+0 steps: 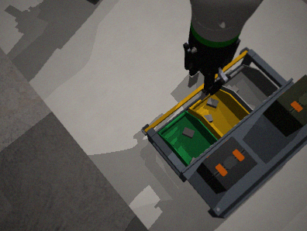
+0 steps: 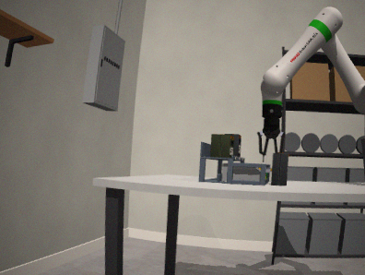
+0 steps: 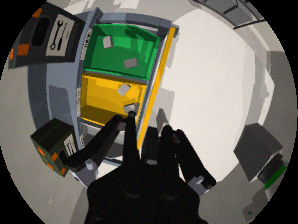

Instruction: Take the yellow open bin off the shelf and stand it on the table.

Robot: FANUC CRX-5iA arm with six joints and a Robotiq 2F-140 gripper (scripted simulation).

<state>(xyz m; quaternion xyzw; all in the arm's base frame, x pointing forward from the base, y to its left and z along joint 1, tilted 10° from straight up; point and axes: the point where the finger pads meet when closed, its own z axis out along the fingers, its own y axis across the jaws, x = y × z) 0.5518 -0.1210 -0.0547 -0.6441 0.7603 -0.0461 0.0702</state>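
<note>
Now: hand 3 cm above the long yellow rod. Also, from my hand: yellow open bin: 10 cm ahead, 5 cm below, 2 cm to the right; green bin: 13 cm to the right, 8 cm ahead, 5 cm below; grey bin: 12 cm ahead, 9 cm to the left, 5 cm below.
</note>
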